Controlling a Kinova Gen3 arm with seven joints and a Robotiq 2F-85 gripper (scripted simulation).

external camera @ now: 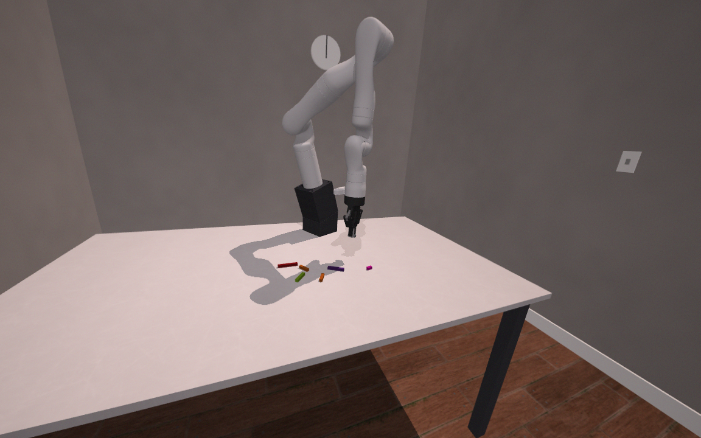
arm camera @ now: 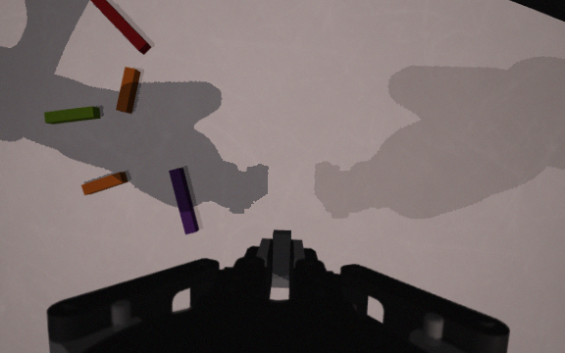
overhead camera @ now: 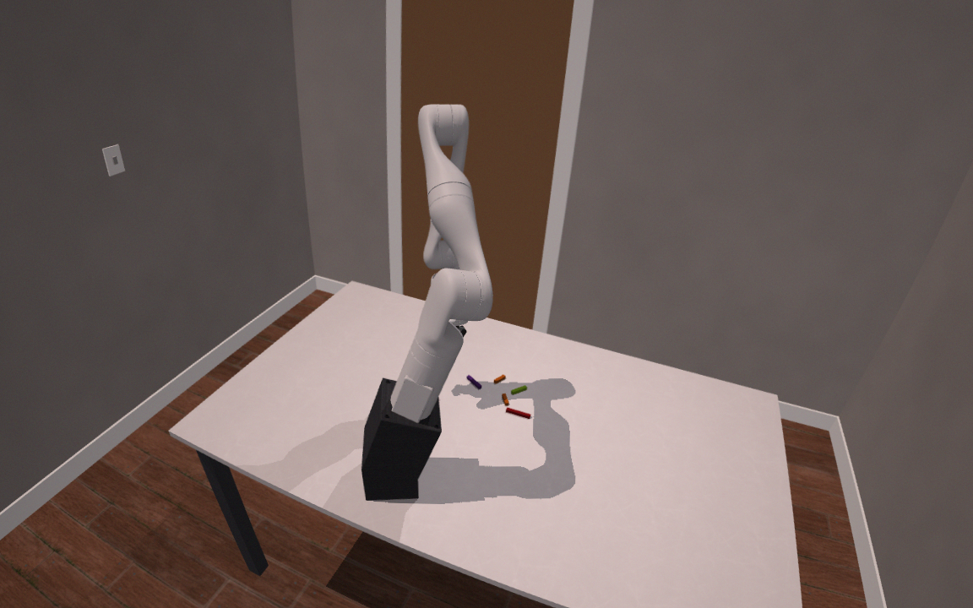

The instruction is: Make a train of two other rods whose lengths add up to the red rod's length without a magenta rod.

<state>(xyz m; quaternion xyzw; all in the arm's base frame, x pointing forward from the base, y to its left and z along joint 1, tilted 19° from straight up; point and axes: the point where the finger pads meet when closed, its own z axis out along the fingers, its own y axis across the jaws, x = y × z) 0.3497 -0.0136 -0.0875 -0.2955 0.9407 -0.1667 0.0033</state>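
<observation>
Right now the magenta rod is 90 mm ahead of my hand, 30 mm to the left of it and 120 mm below it. From my hand the other things lie so: grey rod: 10 mm below; then purple rod: 40 mm ahead, 90 mm to the right, 120 mm below; then lime rod: 40 mm ahead, 220 mm to the right, 120 mm below.
</observation>
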